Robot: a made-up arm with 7 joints.
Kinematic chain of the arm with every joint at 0, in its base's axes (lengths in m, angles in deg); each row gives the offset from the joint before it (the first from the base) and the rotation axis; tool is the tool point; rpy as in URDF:
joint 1: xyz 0 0 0.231 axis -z
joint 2: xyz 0 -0.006 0.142 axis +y
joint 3: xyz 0 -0.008 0.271 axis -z
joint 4: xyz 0 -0.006 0.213 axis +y
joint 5: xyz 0 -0.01 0.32 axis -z
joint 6: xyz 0 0 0.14 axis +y
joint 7: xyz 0 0 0.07 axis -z
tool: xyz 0 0 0 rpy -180 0 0
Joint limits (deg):
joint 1: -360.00..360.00
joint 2: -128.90..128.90
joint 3: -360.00..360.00
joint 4: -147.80..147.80
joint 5: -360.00..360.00
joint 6: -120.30..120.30
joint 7: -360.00..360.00
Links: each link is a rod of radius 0.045 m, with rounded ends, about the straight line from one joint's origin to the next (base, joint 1, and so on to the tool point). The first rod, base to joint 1, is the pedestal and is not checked.
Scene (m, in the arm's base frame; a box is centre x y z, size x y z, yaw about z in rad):
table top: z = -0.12
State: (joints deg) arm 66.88 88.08 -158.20 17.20 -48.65 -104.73 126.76
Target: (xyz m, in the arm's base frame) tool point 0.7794 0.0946 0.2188
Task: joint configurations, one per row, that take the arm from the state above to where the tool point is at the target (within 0.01 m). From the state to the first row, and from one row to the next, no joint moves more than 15 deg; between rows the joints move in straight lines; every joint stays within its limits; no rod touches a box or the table.
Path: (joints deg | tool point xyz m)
1: 54.15 95.40 -151.71 28.58 -50.72 -106.93 126.76 | 0.6293 -0.6528 0.4089
2: 41.42 102.73 -145.22 39.95 -52.79 -109.13 126.76 | 0.7677 -0.4306 0.3489
3: 28.69 110.05 -138.73 51.33 -54.87 -111.33 126.76 | 0.8227 -0.1693 0.2840
4: 15.96 117.38 -132.25 62.71 -56.94 -113.52 126.76 | 0.7794 0.0946 0.2188

